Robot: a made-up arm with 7 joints.
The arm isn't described. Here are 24 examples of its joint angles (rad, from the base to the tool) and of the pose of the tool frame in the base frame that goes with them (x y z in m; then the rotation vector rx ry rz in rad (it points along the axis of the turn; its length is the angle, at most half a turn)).
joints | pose
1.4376 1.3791 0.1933 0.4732 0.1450 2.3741 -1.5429 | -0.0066 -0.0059 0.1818 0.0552 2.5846 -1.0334
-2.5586 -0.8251 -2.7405 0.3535 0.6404 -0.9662 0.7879 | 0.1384 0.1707 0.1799 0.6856 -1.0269 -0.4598
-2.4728 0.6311 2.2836 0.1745 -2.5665 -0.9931 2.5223 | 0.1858 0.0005 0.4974 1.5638 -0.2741 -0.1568
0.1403 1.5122 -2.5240 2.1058 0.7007 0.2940 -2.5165 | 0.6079 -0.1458 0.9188 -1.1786 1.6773 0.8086
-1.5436 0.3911 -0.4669 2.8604 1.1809 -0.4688 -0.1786 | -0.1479 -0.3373 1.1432 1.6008 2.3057 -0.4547
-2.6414 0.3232 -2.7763 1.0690 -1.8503 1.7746 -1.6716 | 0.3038 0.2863 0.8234 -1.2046 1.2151 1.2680
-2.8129 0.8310 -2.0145 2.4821 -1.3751 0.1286 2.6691 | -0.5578 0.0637 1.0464 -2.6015 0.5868 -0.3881
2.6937 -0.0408 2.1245 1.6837 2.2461 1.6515 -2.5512 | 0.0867 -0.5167 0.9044 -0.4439 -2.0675 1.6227
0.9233 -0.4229 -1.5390 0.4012 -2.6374 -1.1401 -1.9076 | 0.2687 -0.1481 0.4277 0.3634 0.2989 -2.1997
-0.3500 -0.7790 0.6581 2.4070 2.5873 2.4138 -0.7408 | -0.2755 0.2076 1.0784 -1.4688 -0.8926 -2.2782
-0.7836 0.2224 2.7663 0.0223 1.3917 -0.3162 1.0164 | -0.0039 0.2166 0.3549 0.8187 -0.6452 -0.5762
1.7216 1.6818 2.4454 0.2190 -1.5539 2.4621 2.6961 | -0.2650 -0.1144 0.6439 1.8032 -0.0540 1.1497
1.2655 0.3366 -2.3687 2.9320 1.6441 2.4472 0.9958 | 0.1583 0.1641 1.1343 0.7702 -0.9745 -0.4724
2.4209 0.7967 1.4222 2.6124 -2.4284 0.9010 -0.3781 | -0.5950 0.2175 0.9446 -1.0145 1.2195 -1.8110
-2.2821 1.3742 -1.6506 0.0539 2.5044 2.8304 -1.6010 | -0.1601 0.1896 0.4765 -2.0814 -1.7661 -1.1508
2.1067 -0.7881 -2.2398 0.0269 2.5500 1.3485 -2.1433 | 0.1354 0.1208 0.2620 1.6306 -1.2260 -1.2544
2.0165 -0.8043 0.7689 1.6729 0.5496 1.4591 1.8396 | -0.3437 -0.1412 1.0407 1.3257 0.4069 0.7183
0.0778 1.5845 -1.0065 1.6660 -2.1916 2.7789 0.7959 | 0.4950 -0.4269 0.3228 2.9375 -0.3758 -0.7276
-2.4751 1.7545 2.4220 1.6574 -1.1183 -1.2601 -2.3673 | -0.2672 -0.5633 0.7414 -2.5896 -0.3712 -0.4098
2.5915 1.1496 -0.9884 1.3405 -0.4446 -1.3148 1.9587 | -0.1761 0.5691 0.4155 2.1957 0.2586 0.7465
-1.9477 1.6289 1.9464 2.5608 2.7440 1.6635 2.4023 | -0.1232 -0.7973 0.5327 2.2464 1.2531 0.8758
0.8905 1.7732 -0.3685 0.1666 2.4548 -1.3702 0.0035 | 0.0615 -0.1930 0.3519 -1.9978 -1.2207 0.9012
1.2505 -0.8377 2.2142 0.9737 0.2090 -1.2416 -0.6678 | -0.4986 -0.1869 0.4241 -1.3979 0.0582 -0.7671
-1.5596 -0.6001 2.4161 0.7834 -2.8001 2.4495 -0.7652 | 0.3248 0.2975 0.3966 -2.7760 0.3378 0.6895
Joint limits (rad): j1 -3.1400..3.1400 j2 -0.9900..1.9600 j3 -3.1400..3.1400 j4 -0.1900..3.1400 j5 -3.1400..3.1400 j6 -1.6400..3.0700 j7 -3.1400..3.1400
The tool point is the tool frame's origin. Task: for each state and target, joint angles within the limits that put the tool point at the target. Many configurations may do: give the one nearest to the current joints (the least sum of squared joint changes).
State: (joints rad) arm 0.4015 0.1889 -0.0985 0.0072 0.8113 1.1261 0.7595
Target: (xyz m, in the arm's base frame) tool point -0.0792 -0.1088 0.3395
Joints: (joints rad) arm 0.6157 0.8924 -0.2152 -0.1900 0.4836 1.7812 0.7546
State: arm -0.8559 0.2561 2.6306 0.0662 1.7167 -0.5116 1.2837
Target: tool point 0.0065 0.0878 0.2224
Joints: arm -0.7835 -0.5082 3.1400 0.0638 1.7175 0.0385 1.2604
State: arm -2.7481 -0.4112 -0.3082 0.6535 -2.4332 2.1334 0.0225
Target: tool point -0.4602 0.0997 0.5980
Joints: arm -2.7969 -0.2685 -0.3859 0.6045 -2.4234 2.0987 0.0317
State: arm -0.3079 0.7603 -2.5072 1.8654 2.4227 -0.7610 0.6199
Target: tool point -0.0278 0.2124 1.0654
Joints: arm -1.0983 0.4661 -3.1400 1.8214 2.2020 -0.6850 0.6224
